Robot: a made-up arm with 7 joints. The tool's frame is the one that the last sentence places.
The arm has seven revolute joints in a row. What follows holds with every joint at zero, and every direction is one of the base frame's.
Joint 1 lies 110.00 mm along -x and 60.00 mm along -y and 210.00 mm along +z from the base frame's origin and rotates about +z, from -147.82 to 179.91 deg.
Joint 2 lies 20.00 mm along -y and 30.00 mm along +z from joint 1 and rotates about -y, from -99.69 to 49.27 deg.
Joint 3 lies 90.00 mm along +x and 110.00 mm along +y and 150.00 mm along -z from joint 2 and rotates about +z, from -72.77 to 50.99 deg.
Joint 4 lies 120.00 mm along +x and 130.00 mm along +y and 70.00 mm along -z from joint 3 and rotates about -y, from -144.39 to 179.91 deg.
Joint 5 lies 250.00 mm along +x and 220.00 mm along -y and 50.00 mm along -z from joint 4 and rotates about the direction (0.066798, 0.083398, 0.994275), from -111.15 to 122.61 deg.
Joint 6 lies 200.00 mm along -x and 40.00 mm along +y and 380.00 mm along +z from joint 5 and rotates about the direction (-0.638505, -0.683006, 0.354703), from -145.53 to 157.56 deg.
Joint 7 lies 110.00 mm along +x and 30.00 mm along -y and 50.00 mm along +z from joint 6 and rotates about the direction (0.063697, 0.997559, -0.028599), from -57.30 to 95.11 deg.
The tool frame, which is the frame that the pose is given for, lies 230.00 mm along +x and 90.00 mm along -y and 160.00 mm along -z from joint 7; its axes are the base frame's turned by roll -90.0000, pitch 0.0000 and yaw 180.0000 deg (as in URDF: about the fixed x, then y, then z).
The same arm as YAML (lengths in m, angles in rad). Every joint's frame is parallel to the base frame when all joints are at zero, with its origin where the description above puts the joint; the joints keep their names.
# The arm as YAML. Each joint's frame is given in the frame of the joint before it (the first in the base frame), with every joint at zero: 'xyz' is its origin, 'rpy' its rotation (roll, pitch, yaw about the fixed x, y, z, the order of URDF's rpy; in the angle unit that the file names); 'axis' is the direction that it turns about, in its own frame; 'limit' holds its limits. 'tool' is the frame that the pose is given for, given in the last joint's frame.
units:
  length: m
  angle: rad
joints:
  - name: joint 1
    type: revolute
    origin:
      xyz: [-0.11, -0.06, 0.21]
      rpy: [0.0, 0.0, 0.0]
    axis: "+z"
    limit:
      lower: -2.5799
      upper: 3.14
  - name: joint 2
    type: revolute
    origin:
      xyz: [0.0, -0.02, 0.03]
      rpy: [0.0, 0.0, 0.0]
    axis: "-y"
    limit:
      lower: -1.7399
      upper: 0.8599
  - name: joint 3
    type: revolute
    origin:
      xyz: [0.09, 0.11, -0.15]
      rpy: [0.0, 0.0, 0.0]
    axis: "+z"
    limit:
      lower: -1.2701
      upper: 0.8899
  - name: joint 4
    type: revolute
    origin:
      xyz: [0.12, 0.13, -0.07]
      rpy: [0.0, 0.0, 0.0]
    axis: "-y"
    limit:
      lower: -2.5201
      upper: 3.14
  - name: joint 5
    type: revolute
    origin:
      xyz: [0.25, -0.22, -0.05]
      rpy: [0.0, 0.0, 0.0]
    axis: [0.066798, 0.083398, 0.994275]
    limit:
      lower: -1.9399
      upper: 2.1399
  - name: joint 6
    type: revolute
    origin:
      xyz: [-0.2, 0.04, 0.38]
      rpy: [0.0, 0.0, 0.0]
    axis: [-0.638505, -0.683006, 0.354703]
    limit:
      lower: -2.54
      upper: 2.7499
  - name: joint 7
    type: revolute
    origin:
      xyz: [0.11, -0.03, 0.05]
      rpy: [0.0, 0.0, 0.0]
    axis: [0.063697, 0.997559, -0.028599]
    limit:
      lower: -1.0001
      upper: 1.66
tool:
  origin:
    xyz: [0.23, -0.09, -0.16]
    rpy: [-1.5708, 0.0, 3.1416]

